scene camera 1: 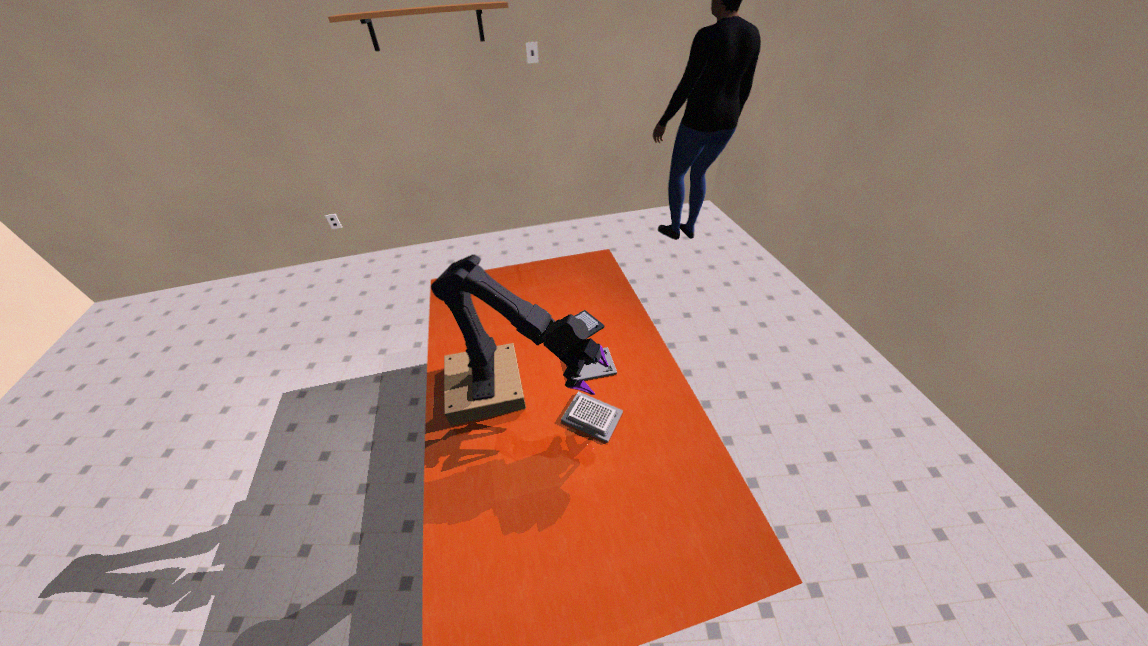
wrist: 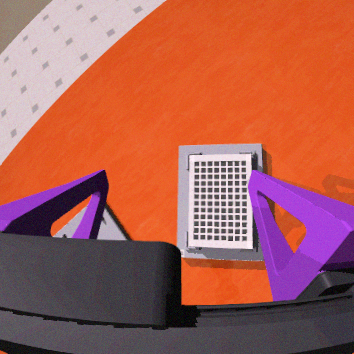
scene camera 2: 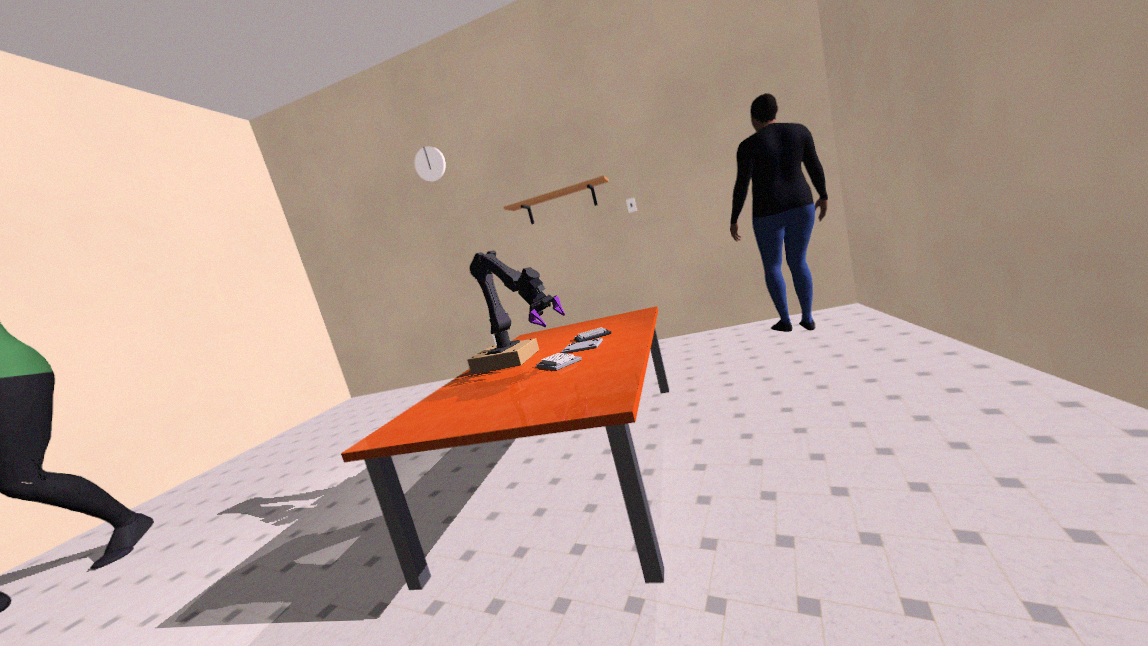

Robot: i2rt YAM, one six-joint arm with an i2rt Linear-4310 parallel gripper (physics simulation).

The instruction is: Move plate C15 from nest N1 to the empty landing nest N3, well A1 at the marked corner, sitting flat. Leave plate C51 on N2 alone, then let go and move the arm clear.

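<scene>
A white plate with a grid of wells (scene camera 1: 592, 412) (scene camera 2: 557, 358) (wrist: 220, 200) sits on a grey nest (scene camera 1: 602, 436) (wrist: 183, 200), the nearest of three in the scene camera 1 view. The middle nest (scene camera 1: 611, 372) (scene camera 2: 584, 345) (wrist: 113, 227) is empty, partly hidden by the gripper. A pale plate (scene camera 1: 588, 321) (scene camera 2: 593, 331) sits on the far dark nest, partly behind the arm. Labels and corner marks are not readable. My gripper (scene camera 1: 599, 377) (scene camera 2: 553, 318) (wrist: 178, 177) is open and empty above the table; in the wrist view the right fingertip overlaps the white plate's edge.
The arm's wooden base block (scene camera 1: 507, 377) (scene camera 2: 501, 355) stands on the orange table (scene camera 1: 610, 514) (scene camera 2: 513, 401), left of the nests. A person in black (scene camera 1: 722, 72) (scene camera 2: 778, 168) stands beyond the table. Another person in green (scene camera 2: 24, 353) is at the left edge of the scene camera 2 view.
</scene>
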